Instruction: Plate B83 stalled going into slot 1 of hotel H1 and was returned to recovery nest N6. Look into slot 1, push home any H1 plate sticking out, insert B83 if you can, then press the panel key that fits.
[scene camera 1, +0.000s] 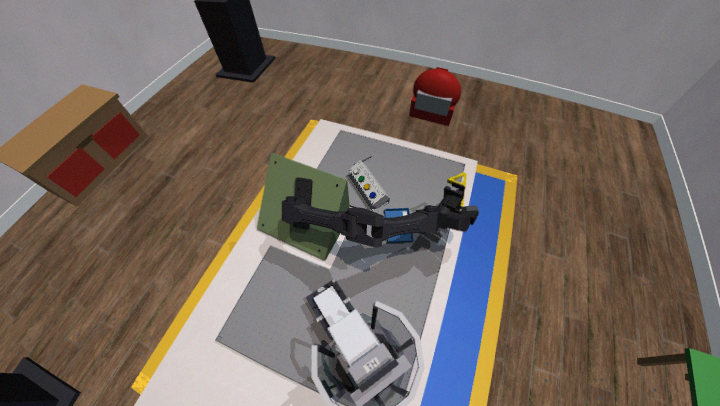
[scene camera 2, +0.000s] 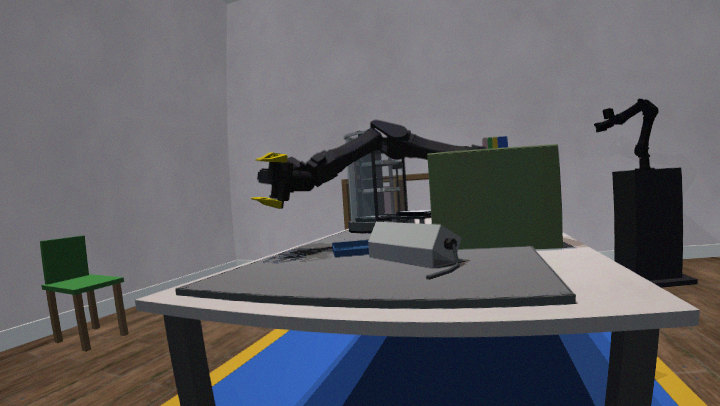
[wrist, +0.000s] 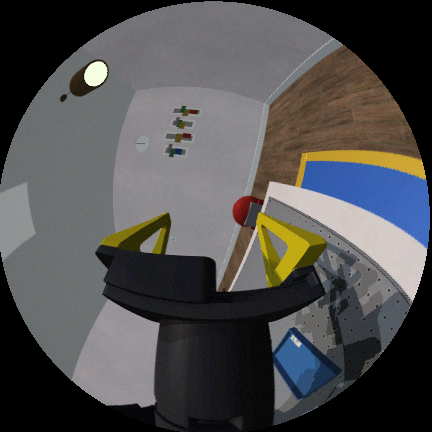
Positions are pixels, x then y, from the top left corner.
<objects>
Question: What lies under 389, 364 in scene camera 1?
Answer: A glass-walled plate rack.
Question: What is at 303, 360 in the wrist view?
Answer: A blue tray.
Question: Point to the gripper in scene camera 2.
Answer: At 254, 179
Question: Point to a grey button box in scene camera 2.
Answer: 426, 245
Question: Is the gripper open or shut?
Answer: Open.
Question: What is the gripper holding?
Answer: Nothing.
</objects>
